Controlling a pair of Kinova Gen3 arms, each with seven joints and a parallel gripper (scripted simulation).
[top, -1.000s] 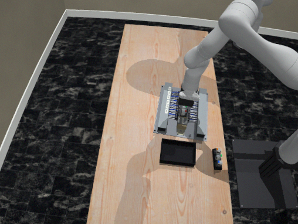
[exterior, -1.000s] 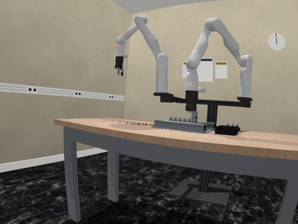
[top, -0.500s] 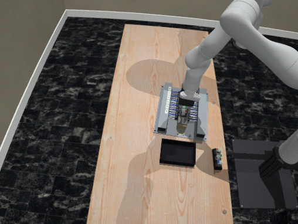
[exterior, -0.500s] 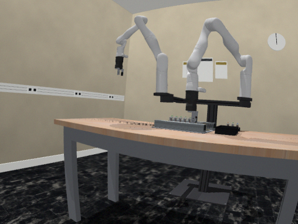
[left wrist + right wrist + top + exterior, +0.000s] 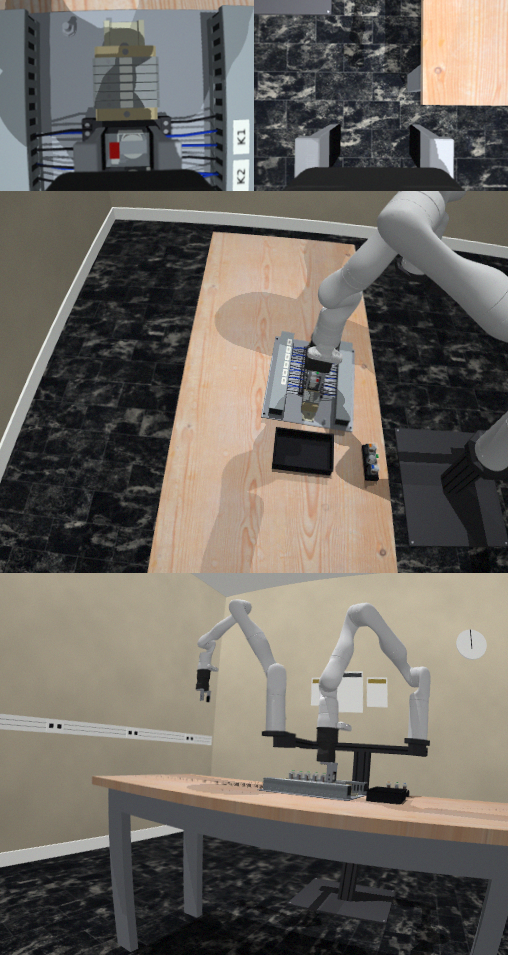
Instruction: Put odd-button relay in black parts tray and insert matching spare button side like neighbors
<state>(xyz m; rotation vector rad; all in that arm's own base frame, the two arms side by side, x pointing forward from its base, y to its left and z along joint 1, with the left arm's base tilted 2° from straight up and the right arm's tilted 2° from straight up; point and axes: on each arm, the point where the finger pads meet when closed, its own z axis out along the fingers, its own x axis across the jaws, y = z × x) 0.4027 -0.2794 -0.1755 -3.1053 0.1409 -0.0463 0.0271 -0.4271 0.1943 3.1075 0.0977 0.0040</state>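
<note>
Right now my left hand is 1 cm past the relay panel, 5 cm to the left of it and 4 cm above it. Also, from my left hand: spare rack 14 cm behind, 24 cm to the left, 5 cm below; black parts tray 5 cm ahead, 20 cm to the left, 4 cm below.
</note>
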